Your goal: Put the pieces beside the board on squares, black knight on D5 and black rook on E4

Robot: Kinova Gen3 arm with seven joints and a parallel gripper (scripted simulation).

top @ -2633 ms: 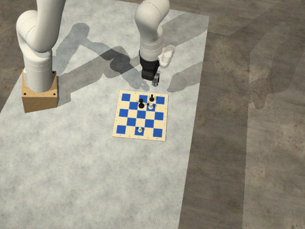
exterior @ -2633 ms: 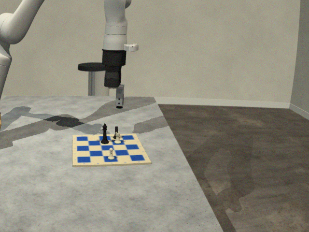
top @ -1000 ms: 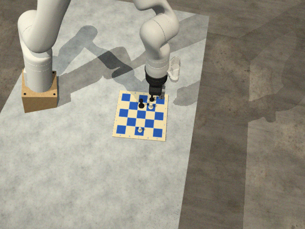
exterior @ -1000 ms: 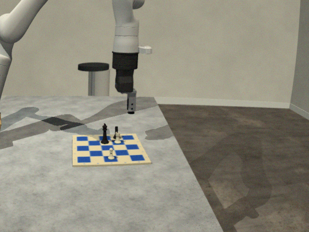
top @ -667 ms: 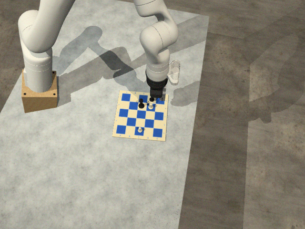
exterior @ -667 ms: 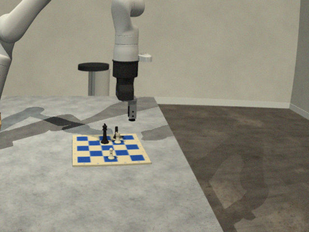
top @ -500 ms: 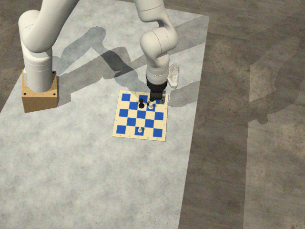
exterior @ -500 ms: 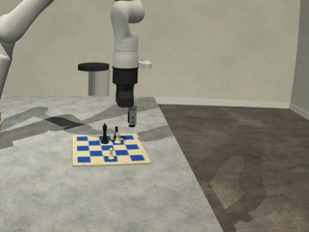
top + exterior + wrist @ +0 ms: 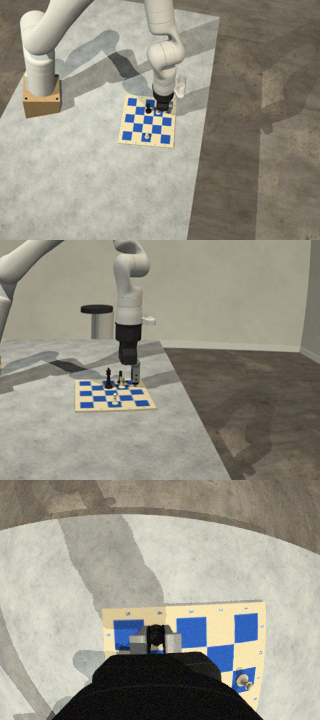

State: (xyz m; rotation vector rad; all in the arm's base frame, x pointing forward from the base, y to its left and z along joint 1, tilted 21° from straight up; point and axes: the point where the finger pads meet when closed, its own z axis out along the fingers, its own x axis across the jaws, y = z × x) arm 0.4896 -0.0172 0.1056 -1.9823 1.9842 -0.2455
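Right now my hand is 40 mm past the white rook, 10 mm to the left of it and 20 mm above it. The rest, counted from my hand: white pawn (80 mm behind, 120 mm to the right, 20 mm below); cream chessboard (80 mm behind, 40 mm to the right, 40 mm below); black rook (10 mm below).
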